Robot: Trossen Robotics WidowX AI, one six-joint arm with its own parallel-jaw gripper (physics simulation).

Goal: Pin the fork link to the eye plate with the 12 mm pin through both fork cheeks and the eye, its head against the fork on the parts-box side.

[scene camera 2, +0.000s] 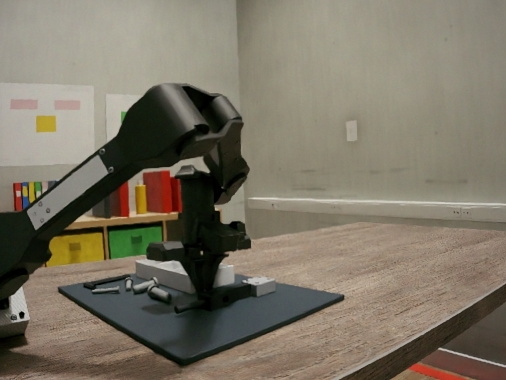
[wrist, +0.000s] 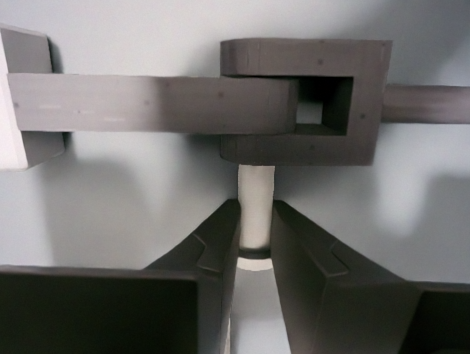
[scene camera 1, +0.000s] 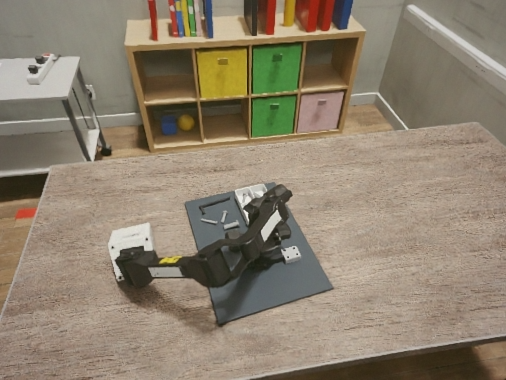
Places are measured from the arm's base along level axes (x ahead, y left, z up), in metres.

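Pixels of known places: gripper, fingertip midpoint: [scene camera 2: 204,295] [wrist: 254,211]; arm's base, link origin: [scene camera 1: 133,258].
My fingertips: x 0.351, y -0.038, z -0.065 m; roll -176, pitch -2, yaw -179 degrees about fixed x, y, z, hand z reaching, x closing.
Observation:
For each thing: its top centre in the pictures, then the offset to it from my fingertips. "pt": a spot on its surface instead. Level surfaces: height alone.
- pale round pin, top centre: [wrist: 258,204] 0.001 m ahead, 0.009 m right, 0.014 m up
- pin's head, top centre: [wrist: 256,266] 0.001 m back, 0.013 m left, 0.014 m up
- dark fork link, top centre: [wrist: 398,108] [scene camera 2: 201,295] [scene camera 1: 250,264] 0.035 m back, 0.041 m right, 0.016 m up
- white block, top centre: [scene camera 2: 258,279] [scene camera 1: 291,252] 0.095 m ahead, 0.035 m right, 0.015 m up
- dark hole, surface spot: [scene camera 2: 226,299] pt 0.008 m ahead, 0.050 m right, 0.002 m up
- fork's rod, top centre: [wrist: 460,107] [scene camera 2: 190,302] 0.058 m back, 0.042 m right, 0.009 m up
- white parts box, top centre: [scene camera 2: 181,263] [scene camera 1: 259,207] 0.055 m ahead, 0.160 m left, 0.026 m up
- dark mat, surface height: 0.009 m down
- thicker pin, top centre: [scene camera 2: 160,286] 0.055 m back, 0.058 m left, 0.016 m up
- black hex key, top centre: [scene camera 2: 110,279] [scene camera 1: 216,204] 0.077 m back, 0.237 m left, 0.000 m up
My gripper [wrist: 254,211] [scene camera 2: 205,292] is shut on a pale round pin [wrist: 256,220], with the pin's head [wrist: 255,263] just behind the fingers, apart from the fork. The pin's front end meets the near cheek of the dark fork link [wrist: 367,115] [scene camera 2: 216,301]; how deep it is in is hidden. The eye plate's dark tongue [wrist: 150,104] lies between both fork cheeks and joins a white block [wrist: 10,100] [scene camera 2: 262,286] [scene camera 1: 291,254]. A dark hole [scene camera 2: 226,299] shows in the cheek facing scene camera 2. The fork's rod [wrist: 425,104] [scene camera 2: 187,306] extends opposite the block.
A white parts box [scene camera 1: 237,198] [scene camera 2: 167,276] stands behind the gripper on the dark mat [scene camera 1: 270,295] [scene camera 2: 240,327]. Loose pins [scene camera 1: 209,221] [scene camera 2: 145,286], a thicker pin [scene camera 2: 160,294] and a black hex key [scene camera 1: 215,204] [scene camera 2: 106,281] lie left of it.

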